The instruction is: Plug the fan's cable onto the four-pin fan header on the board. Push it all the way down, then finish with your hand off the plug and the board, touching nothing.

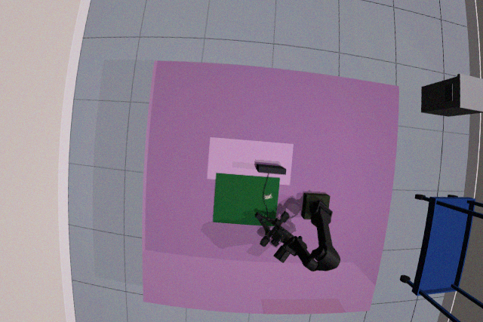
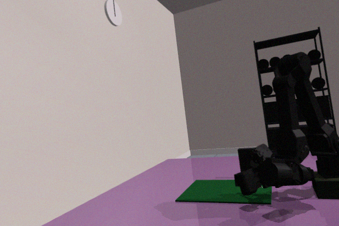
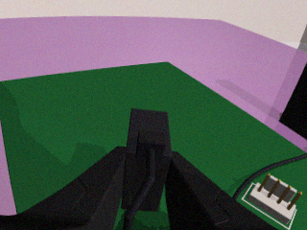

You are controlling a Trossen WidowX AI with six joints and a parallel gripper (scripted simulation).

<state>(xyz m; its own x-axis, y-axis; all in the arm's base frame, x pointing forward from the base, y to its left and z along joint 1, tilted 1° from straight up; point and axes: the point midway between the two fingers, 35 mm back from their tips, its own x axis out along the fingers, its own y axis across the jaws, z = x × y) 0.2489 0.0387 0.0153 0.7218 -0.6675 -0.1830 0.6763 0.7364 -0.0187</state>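
The green board is 70 mm to the right of my gripper tip, 70 mm below it and 60 mm ahead of it. The rest, counted from my gripper tip: black fan (220 mm to the right, 60 mm behind); fan plug (10 mm below).
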